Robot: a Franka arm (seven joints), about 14 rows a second.
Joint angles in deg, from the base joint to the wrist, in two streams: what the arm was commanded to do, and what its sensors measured. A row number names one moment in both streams.
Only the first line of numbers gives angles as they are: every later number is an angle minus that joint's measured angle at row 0.
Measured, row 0:
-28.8 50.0 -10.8 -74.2 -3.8 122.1 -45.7
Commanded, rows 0 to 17:
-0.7 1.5 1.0 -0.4 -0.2 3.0 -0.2
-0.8 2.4 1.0 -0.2 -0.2 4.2 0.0
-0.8 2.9 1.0 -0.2 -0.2 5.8 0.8
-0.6 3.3 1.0 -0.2 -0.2 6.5 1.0
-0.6 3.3 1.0 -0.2 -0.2 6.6 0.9
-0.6 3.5 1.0 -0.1 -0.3 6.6 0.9
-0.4 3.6 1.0 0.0 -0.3 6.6 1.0
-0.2 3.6 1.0 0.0 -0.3 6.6 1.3
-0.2 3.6 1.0 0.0 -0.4 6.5 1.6
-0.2 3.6 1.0 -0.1 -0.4 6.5 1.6
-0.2 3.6 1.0 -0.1 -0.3 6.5 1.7
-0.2 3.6 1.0 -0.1 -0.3 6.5 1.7
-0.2 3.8 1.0 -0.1 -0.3 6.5 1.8
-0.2 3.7 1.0 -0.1 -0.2 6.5 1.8
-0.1 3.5 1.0 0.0 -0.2 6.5 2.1
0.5 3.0 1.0 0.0 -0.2 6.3 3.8
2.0 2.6 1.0 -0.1 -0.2 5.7 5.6
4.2 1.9 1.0 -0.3 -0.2 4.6 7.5
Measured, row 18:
0.7 3.6 1.1 0.0 0.0 6.2 3.0
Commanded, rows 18 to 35:
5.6 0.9 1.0 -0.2 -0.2 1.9 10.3
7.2 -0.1 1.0 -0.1 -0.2 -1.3 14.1
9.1 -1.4 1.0 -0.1 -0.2 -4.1 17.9
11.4 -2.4 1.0 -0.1 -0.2 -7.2 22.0
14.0 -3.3 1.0 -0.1 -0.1 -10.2 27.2
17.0 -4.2 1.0 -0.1 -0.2 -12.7 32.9
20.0 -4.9 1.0 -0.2 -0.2 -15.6 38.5
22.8 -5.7 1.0 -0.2 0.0 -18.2 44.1
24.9 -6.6 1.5 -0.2 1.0 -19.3 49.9
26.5 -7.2 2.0 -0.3 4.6 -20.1 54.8
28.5 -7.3 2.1 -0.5 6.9 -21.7 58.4
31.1 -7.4 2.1 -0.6 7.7 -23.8 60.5
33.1 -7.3 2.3 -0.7 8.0 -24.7 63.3
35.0 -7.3 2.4 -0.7 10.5 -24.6 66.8
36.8 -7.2 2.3 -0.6 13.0 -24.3 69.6
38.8 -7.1 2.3 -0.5 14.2 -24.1 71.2
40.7 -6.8 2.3 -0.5 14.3 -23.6 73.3
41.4 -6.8 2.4 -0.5 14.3 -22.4 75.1
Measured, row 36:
39.5 -5.8 3.0 0.7 12.9 -23.6 71.1
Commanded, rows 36 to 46:
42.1 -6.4 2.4 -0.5 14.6 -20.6 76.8
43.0 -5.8 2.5 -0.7 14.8 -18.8 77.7
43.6 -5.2 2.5 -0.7 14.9 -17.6 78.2
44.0 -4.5 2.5 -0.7 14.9 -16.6 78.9
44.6 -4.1 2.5 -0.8 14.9 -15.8 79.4
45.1 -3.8 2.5 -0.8 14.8 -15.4 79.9
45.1 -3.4 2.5 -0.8 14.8 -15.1 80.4
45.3 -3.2 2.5 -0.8 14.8 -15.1 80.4
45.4 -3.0 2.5 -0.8 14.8 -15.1 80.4
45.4 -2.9 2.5 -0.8 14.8 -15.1 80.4
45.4 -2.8 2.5 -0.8 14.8 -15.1 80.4
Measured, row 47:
44.9 -2.5 3.1 -0.4 13.0 -15.6 79.2
